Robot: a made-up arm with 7 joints.
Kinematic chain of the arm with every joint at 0, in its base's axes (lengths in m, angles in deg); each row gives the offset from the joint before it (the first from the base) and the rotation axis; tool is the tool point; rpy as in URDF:
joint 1: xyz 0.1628 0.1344 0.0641 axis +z
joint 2: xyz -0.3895 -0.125 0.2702 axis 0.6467 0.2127 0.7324
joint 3: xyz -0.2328 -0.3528 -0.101 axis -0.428 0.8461 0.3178
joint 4: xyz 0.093 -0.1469 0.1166 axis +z
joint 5: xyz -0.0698 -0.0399 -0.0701 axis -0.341 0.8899 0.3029
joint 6: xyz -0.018 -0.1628 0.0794 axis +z
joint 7: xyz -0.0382 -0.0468 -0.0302 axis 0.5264 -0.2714 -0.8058
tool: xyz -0.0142 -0.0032 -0.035 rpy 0 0 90
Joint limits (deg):
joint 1: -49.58..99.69
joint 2: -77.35..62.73
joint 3: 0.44..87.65
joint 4: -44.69..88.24
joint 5: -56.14..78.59
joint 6: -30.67..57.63
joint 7: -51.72..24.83
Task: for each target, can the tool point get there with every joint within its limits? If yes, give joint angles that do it. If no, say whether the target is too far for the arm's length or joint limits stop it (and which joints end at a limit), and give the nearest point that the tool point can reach.
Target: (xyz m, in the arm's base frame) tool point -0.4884 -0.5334 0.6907
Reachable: yes | joints 11.28 -61.90 14.03 66.64 25.89 4.29 -37.97
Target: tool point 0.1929 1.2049 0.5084
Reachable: no: joint limits stop it (at a limit: joint 1, joint 2, joint 4, joint 6, joint 7) | nearest point -0.4593 0.8625 0.5283 | short by 0.737 m
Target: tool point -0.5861 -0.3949 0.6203
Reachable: yes | joints -8.55 -48.21 27.44 59.80 32.83 -12.16 -27.84
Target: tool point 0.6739 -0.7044 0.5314
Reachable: yes | joints 71.96 -17.21 57.47 -13.49 -15.10 31.73 -24.69
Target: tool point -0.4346 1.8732 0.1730
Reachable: no: too far | nearest point -0.5916 0.9663 0.3802 | short by 0.943 m
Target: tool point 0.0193 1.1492 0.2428
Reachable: no: joint limits stop it (at a limit: joint 1, joint 2, joint 4, joint 6, joint 7) | nearest point -0.5062 0.9177 0.4425 | short by 0.608 m
